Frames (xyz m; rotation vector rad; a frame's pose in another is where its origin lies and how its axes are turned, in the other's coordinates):
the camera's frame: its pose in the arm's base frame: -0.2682 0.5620 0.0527 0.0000 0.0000 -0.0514
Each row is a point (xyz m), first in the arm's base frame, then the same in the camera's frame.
Working: the arm's base frame: its pose in the camera's frame: 0.2967 -0.5475 -0.0527 0.0000 0.0000 0.0514

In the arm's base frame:
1: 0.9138 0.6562 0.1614
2: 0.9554 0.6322 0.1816
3: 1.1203 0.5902 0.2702
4: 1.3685 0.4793 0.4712
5: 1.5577 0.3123 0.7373
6: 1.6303 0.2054 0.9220
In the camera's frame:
1: 1.1756 0.1548 0.1087
2: 1.2184 0.1330 0.1289
3: 1.3852 0.0995 0.2175
4: 1.6388 0.0015 0.4185
5: 1.8363 -0.1556 0.6846
6: 1.9143 -0.2586 0.8693

